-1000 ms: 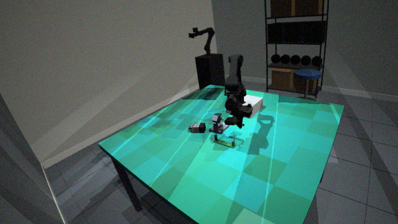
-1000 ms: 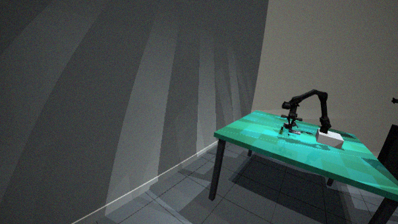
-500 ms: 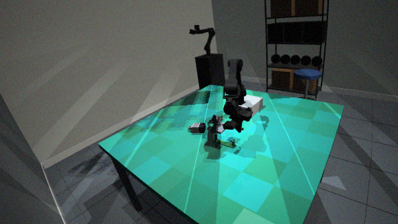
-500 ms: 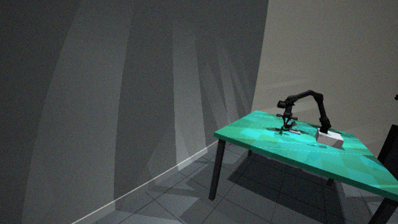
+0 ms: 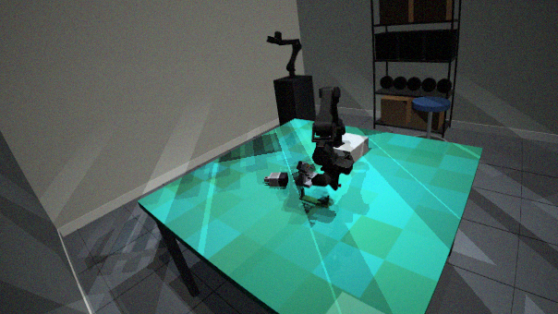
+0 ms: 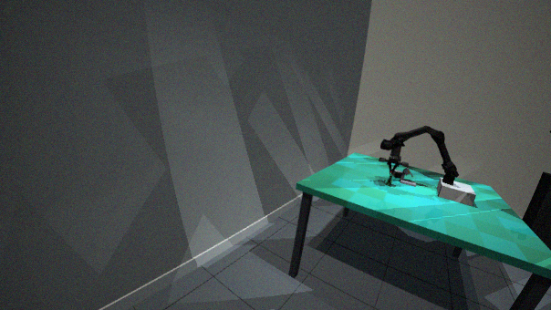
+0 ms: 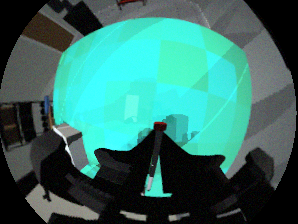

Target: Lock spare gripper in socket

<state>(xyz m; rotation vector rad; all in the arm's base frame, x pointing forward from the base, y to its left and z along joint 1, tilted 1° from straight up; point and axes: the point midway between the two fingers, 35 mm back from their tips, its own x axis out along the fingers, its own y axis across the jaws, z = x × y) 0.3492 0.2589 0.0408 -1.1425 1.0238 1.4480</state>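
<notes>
The olive mount lies 2 cm ahead of my gripper tip, 10 cm to the right of it and 7 cm below it. From my gripper tip the other things lie so: spare gripper (2 cm ahead, 35 cm to the right, 7 cm below); grey mount (7 cm behind, 24 cm to the right, 3 cm below).
</notes>
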